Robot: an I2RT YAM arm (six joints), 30 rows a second.
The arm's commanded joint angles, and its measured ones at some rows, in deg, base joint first. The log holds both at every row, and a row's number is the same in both.
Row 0, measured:
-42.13, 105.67, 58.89, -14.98, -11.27, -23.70
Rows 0 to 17, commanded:
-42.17, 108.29, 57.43, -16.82, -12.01, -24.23
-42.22, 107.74, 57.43, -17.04, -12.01, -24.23
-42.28, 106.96, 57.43, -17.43, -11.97, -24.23
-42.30, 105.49, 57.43, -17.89, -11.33, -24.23
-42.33, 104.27, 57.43, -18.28, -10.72, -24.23
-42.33, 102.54, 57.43, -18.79, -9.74, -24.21
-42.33, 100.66, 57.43, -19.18, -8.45, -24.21
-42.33, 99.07, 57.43, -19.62, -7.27, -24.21
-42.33, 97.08, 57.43, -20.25, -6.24, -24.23
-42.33, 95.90, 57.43, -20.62, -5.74, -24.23
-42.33, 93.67, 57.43, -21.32, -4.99, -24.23
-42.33, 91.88, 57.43, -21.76, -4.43, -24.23
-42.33, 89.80, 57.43, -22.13, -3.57, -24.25
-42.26, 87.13, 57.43, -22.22, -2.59, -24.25
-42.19, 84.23, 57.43, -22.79, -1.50, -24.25
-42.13, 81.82, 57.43, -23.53, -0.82, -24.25
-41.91, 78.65, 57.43, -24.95, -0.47, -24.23
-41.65, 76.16, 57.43, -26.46, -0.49, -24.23
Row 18, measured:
-42.26, 84.40, 57.69, -23.64, -3.46, -23.88
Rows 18 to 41, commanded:
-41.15, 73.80, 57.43, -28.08, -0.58, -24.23
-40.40, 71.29, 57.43, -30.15, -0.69, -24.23
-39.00, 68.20, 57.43, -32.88, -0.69, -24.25
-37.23, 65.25, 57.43, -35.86, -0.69, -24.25
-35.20, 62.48, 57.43, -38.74, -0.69, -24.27
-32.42, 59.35, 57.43, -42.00, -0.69, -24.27
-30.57, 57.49, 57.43, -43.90, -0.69, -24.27
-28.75, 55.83, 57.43, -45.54, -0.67, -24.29
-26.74, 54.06, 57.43, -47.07, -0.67, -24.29
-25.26, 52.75, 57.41, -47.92, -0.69, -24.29
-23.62, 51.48, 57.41, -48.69, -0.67, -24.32
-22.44, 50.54, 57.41, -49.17, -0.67, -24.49
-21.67, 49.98, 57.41, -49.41, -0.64, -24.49
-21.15, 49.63, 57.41, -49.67, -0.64, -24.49
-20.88, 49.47, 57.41, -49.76, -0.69, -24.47
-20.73, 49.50, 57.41, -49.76, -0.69, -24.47
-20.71, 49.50, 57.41, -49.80, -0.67, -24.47
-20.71, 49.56, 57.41, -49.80, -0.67, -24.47
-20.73, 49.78, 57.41, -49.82, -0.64, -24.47
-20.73, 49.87, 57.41, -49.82, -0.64, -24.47
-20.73, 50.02, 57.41, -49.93, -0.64, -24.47
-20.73, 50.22, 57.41, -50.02, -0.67, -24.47
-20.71, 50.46, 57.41, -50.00, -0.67, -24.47
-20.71, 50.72, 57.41, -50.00, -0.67, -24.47
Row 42, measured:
-21.04, 49.87, 57.65, -49.93, -0.93, -24.71
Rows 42 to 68, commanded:
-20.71, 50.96, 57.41, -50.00, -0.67, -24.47
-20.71, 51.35, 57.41, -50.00, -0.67, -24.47
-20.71, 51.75, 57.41, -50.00, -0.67, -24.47
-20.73, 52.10, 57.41, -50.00, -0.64, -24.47
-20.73, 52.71, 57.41, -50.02, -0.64, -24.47
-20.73, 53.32, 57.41, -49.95, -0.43, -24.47
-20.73, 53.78, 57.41, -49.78, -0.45, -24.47
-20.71, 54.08, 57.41, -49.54, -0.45, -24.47
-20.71, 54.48, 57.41, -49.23, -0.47, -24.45
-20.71, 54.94, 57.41, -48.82, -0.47, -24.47
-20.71, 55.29, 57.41, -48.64, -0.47, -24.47
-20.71, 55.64, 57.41, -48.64, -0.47, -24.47
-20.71, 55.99, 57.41, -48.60, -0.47, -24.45
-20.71, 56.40, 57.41, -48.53, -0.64, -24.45
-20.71, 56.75, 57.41, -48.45, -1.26, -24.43
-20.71, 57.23, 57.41, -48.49, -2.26, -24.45
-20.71, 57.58, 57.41, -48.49, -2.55, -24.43
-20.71, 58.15, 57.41, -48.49, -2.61, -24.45
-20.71, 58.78, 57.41, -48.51, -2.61, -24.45
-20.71, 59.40, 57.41, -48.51, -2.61, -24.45
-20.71, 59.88, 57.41, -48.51, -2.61, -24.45
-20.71, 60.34, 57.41, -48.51, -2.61, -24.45
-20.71, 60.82, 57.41, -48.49, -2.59, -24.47
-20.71, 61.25, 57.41, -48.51, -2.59, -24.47
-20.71, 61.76, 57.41, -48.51, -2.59, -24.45
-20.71, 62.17, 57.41, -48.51, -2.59, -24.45
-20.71, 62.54, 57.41, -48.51, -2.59, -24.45
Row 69, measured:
-21.04, 61.30, 57.65, -48.64, -1.83, -24.71
